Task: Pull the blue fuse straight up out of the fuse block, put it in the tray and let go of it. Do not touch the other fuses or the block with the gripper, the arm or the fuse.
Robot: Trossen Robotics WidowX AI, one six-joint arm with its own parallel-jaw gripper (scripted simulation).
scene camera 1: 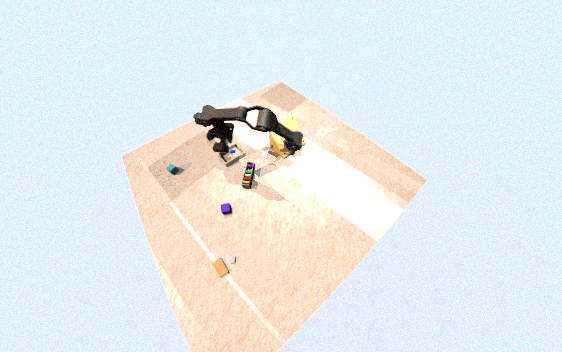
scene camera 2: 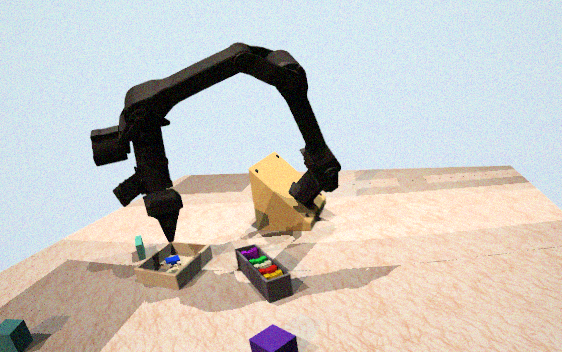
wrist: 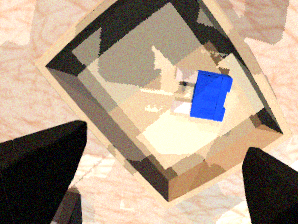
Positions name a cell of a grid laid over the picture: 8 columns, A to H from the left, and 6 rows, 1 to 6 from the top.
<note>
The gripper (scene camera 2: C5) is open, holding nothing. Also in view: a blue fuse (wrist: F3) and a tan tray (scene camera 2: C5).
The gripper shows as well in the wrist view (wrist: E4). The tan tray also shows in the wrist view (wrist: D2).
</note>
